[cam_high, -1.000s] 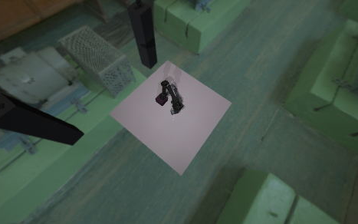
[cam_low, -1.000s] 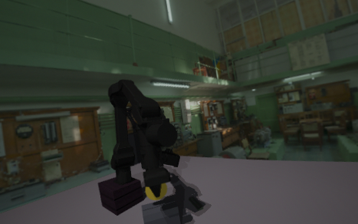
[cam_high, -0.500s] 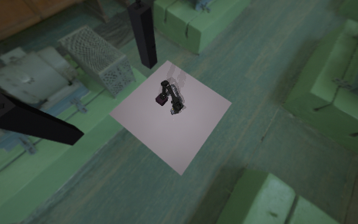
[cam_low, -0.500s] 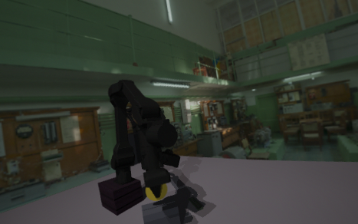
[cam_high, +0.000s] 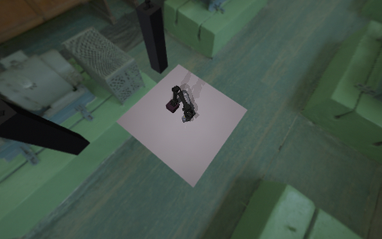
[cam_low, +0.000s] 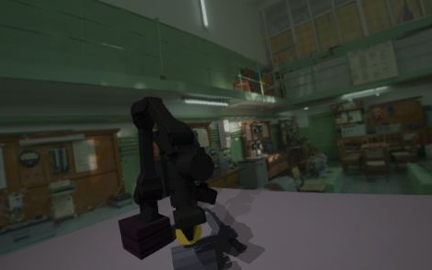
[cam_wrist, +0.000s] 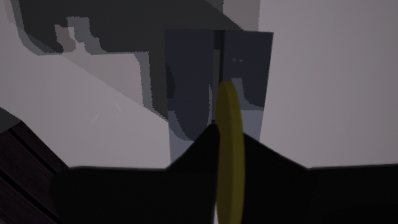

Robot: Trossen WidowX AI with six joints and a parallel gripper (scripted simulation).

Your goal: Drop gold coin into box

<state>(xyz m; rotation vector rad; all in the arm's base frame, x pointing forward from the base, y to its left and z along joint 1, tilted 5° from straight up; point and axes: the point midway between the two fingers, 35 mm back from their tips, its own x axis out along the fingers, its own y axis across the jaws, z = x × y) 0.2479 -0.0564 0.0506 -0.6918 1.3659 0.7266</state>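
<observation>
My gripper tip is 2 cm below the gold coin.
</observation>
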